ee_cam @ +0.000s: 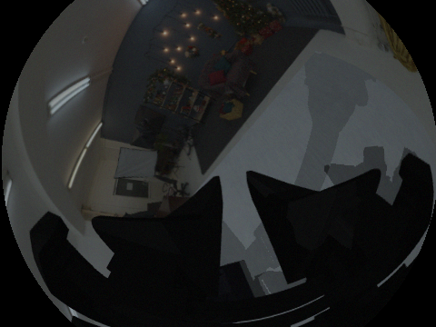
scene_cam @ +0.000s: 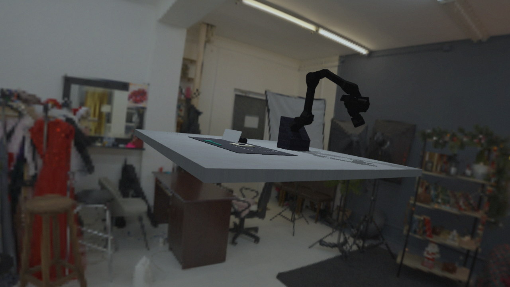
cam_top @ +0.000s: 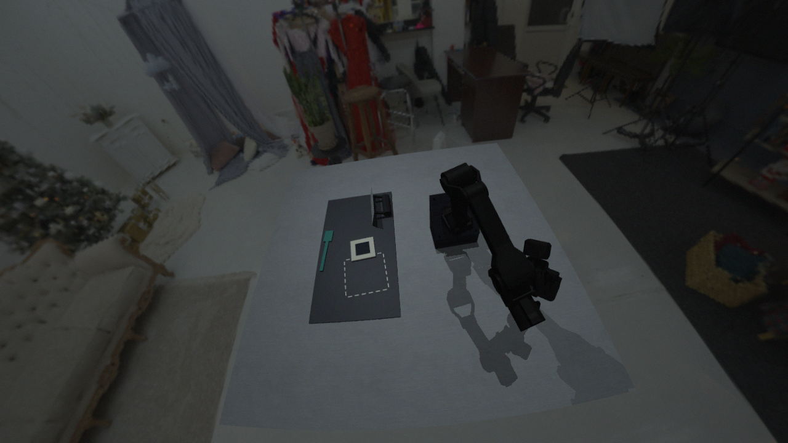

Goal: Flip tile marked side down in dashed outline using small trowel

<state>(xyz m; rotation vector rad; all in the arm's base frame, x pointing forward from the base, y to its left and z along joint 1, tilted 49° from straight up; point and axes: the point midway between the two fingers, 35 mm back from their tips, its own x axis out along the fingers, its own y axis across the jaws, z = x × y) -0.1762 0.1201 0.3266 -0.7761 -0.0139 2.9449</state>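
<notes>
Right now my gripper tip is 590 mm short of the tile, 280 mm to the left of it and 220 mm above it. Round my gripper tip: teal trowel 760 mm ahead, 310 mm to the right, 220 mm below; dark mat 620 mm ahead, 290 mm to the right, 240 mm below.
</notes>
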